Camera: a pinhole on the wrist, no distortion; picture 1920 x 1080 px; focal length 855.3 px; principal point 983.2 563.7 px. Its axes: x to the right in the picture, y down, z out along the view. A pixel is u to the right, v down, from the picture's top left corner.
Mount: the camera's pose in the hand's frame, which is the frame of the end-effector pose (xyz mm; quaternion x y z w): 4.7 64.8 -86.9 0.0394 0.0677 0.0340 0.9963
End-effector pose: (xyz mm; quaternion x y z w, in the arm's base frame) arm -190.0 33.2 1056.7 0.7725 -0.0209 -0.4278 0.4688
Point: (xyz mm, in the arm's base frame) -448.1 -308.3 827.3
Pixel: 1048 412
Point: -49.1 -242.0 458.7
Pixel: outside the picture
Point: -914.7 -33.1 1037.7
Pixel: 221 231
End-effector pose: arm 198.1 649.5 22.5 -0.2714 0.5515 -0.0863 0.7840
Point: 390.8 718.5 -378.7
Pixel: outside the picture
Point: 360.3 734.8 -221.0
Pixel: 1738 984
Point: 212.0 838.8 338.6
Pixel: outside the picture
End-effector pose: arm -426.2 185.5 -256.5 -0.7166 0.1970 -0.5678 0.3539
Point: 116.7 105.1 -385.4
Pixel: 1048 838
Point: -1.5 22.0 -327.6
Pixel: 1217 886
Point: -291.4 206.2 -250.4
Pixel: 939 375
